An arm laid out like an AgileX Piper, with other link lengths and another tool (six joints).
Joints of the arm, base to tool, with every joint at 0 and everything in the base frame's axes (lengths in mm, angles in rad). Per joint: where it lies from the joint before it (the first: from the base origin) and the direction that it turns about. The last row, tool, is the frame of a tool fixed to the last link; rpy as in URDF.
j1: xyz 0 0 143.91 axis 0 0 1
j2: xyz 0 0 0 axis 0 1 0
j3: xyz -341.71 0 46.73 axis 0 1 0
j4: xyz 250.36 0 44.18 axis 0.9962 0 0.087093
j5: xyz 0 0 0 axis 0 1 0
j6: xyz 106.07 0 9.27 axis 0.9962 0 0.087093
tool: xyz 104.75 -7 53.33 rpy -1.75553 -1.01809 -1.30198
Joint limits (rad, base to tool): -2.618..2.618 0..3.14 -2.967..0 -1.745..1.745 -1.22..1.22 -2.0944..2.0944
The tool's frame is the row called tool.
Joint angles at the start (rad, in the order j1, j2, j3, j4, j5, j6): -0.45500, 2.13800, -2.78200, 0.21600, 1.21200, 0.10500
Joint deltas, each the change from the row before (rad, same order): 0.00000, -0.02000, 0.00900, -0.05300, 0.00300, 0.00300; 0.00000, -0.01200, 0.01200, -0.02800, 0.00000, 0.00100; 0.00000, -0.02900, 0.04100, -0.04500, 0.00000, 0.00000; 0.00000, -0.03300, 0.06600, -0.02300, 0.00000, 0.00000; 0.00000, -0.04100, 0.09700, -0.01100, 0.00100, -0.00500
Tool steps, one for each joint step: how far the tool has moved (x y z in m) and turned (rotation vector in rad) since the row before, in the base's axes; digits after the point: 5 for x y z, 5 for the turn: -0.00978, -0.00624, 0.00701, -0.03654, 0.00951, -0.03653; -0.00494, -0.00345, 0.00224, -0.01768, 0.00881, -0.01937; -0.00921, -0.00487, 0.00119, -0.02468, 0.02543, -0.03022; -0.00669, -0.00152, -0.00615, -0.00112, 0.03728, -0.01506; -0.00644, 0.00110, -0.01422, 0.01330, 0.05662, -0.00419
